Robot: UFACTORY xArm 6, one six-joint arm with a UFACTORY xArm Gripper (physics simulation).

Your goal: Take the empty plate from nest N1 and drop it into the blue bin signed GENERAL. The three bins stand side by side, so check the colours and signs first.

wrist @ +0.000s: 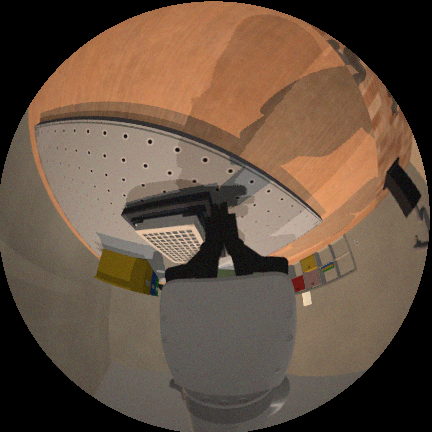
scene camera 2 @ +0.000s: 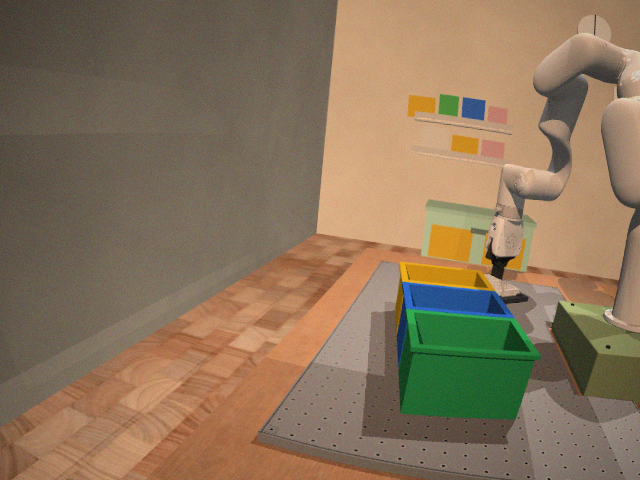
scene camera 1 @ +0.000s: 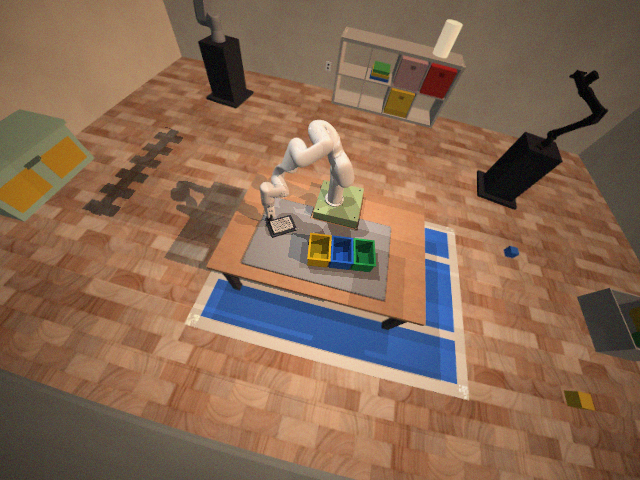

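Seen in the pictures: gripper, fingertip midpoint: point(wrist: 220, 210) point(scene camera 2: 495, 279) point(scene camera 1: 269, 219); arm's base, origin of the base link: point(scene camera 2: 632, 323) point(scene camera 1: 334, 199).
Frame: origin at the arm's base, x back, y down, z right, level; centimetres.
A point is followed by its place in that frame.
The pale gridded plate point(scene camera 1: 281, 224) {x -31.2, y 3.8, z 24.3 cm} point(scene camera 2: 500, 284) {x -28.8, y 3.8, z 24.0 cm} point(wrist: 172, 240) {x -33.0, y 3.8, z 26.5 cm} lies in the dark nest point(scene camera 1: 270, 230) {x -37.3, y 5.1, z 29.0 cm} point(scene camera 2: 518, 298) {x -23.6, y 5.3, z 20.2 cm} point(wrist: 167, 204) {x -35.4, y 5.2, z 31.2 cm}. My gripper point(scene camera 1: 269, 218) {x -30.2, y 5.3, z 33.3 cm} point(scene camera 2: 497, 276) {x -30.2, y 5.3, z 33.3 cm} point(wrist: 220, 210) {x -30.2, y 5.3, z 33.3 cm} is shut with nothing between its fingers. Its tips are low, close beside the nest's edge; whether they touch it I cannot tell. The blue bin point(scene camera 1: 341, 262) {x -44.4, y -3.7, z -19.0 cm} point(scene camera 2: 452, 297) {x -37.3, y -2.1, z -11.6 cm} point(wrist: 154, 284) {x -27.4, y 1.4, z -18.4 cm} stands between the yellow bin point(scene camera 1: 319, 261) {x -47.3, y -0.4, z -7.3 cm} point(scene camera 2: 439, 272) {x -41.9, y -2.7, z 0.6 cm} point(wrist: 117, 269) {x -42.4, y 1.2, z 1.0 cm} and the green bin point(scene camera 1: 364, 265) {x -40.7, y -3.3, z -31.6 cm} point(scene camera 2: 465, 384) {x -31.3, y 1.2, z -35.1 cm}. No sign on the bins and no nest label is readable.
The nest and bins stand on a grey perforated board point(scene camera 1: 268, 253) {x -51.7, y 6.3, z 23.0 cm} point(scene camera 2: 330, 387) {x -48.9, y 6.3, z -35.5 cm} point(wrist: 110, 145) {x -43.4, y 6.3, z 34.5 cm} on the wooden table point(scene camera 1: 405, 258) {x -19.2, y 7.6, z -57.0 cm} point(scene camera 2: 206, 444) {x -56.1, y 7.6, z -54.0 cm} point(wrist: 165, 65). The arm's green base block point(scene camera 1: 330, 214) {x -12.8, y 0.4, z -1.8 cm} point(scene camera 2: 594, 356) {x -11.4, y 0.6, z -19.1 cm} stands behind the bins in scene camera 1.
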